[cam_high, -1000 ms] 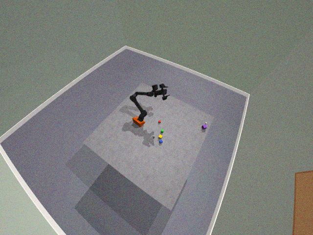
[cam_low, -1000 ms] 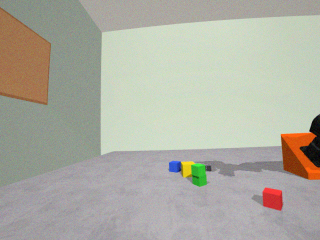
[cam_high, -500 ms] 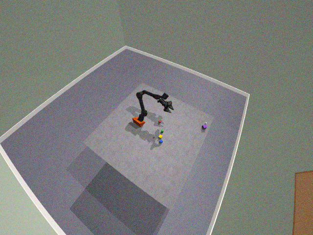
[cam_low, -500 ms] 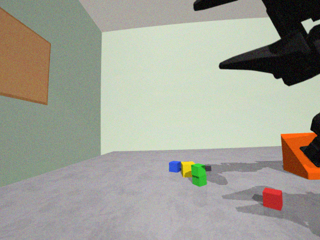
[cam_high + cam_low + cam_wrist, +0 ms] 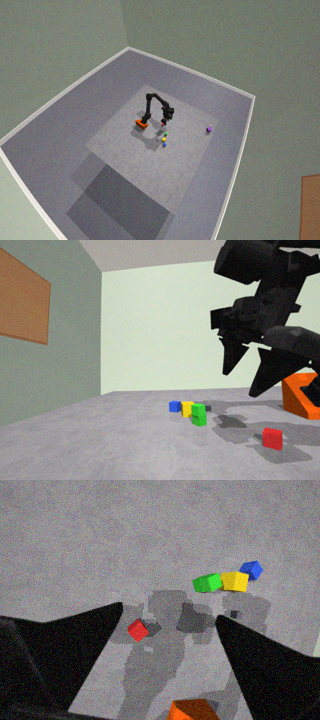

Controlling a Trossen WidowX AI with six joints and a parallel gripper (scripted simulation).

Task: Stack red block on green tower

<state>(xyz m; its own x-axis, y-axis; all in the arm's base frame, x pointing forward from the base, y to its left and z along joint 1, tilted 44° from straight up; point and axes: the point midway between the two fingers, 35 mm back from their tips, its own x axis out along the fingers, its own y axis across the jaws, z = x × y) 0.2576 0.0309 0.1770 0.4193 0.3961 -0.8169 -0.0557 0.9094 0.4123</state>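
My gripper tip is now 50 mm past the red block, 10 mm to the right of it and 90 mm above it. Round my gripper tip: yellow block 70 mm ahead, 180 mm to the right, 90 mm below; then purple block 500 mm ahead, 270 mm to the left, 80 mm below; then blue block 110 mm ahead, 220 mm to the right, 90 mm below.
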